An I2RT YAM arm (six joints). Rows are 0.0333 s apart.
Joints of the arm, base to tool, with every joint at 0 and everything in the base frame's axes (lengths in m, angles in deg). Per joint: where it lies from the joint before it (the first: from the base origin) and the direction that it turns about. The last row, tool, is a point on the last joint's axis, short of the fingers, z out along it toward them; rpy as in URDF.
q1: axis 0 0 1 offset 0 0 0.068
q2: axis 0 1 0 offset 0.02 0.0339 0.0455
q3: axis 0 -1 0 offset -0.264 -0.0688 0
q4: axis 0 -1 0 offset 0.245 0.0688 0.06
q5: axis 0 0 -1 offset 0.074 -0.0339 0.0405
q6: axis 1 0 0 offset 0.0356 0 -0.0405
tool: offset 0 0 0 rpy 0 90 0
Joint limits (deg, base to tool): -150..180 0..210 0..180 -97..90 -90..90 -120..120
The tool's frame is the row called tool.
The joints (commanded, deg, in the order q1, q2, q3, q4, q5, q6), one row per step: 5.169, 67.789, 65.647, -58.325, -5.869, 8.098; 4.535, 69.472, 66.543, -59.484, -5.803, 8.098; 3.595, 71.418, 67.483, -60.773, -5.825, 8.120; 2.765, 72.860, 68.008, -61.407, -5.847, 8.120; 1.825, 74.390, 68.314, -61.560, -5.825, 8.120; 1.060, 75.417, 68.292, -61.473, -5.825, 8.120; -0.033, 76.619, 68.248, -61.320, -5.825, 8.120; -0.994, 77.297, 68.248, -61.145, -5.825, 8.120; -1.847, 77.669, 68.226, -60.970, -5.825, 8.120; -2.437, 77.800, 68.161, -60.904, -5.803, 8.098; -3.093, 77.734, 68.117, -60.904, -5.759, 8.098; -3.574, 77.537, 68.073, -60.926, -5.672, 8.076; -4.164, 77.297, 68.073, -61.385, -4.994, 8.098; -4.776, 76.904, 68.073, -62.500, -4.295, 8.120; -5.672, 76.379, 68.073, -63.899, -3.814, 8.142
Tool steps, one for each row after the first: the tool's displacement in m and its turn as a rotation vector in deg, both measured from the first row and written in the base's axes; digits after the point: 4 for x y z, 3 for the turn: 0.0049, -0.0021, -0.0024, -0.222, 1.934, -0.665; 0.0105, -0.0055, -0.0057, -0.353, 4.229, -1.613; 0.0150, -0.0086, -0.0088, -0.411, 5.780, -2.431; 0.0204, -0.0123, -0.0132, -0.467, 7.157, -3.379; 0.0239, -0.0154, -0.0172, -0.472, 8.121, -4.141; 0.0280, -0.0201, -0.0221, -0.444, 9.219, -5.229; 0.0305, -0.0243, -0.0247, -0.385, 9.726, -6.186; 0.0318, -0.0281, -0.0262, -0.320, 9.949, -7.037; 0.0322, -0.0307, -0.0270, -0.301, 10.079, -7.614; 0.0318, -0.0336, -0.0270, -0.283, 10.059, -8.286; 0.0310, -0.0357, -0.0264, -0.327, 9.927, -8.783; 0.0293, -0.0386, -0.0258, -0.887, 10.146, -9.671; 0.0259, -0.0414, -0.0249, -1.469, 10.876, -10.578; 0.0215, -0.0452, -0.0237, -1.819, 11.769, -11.669
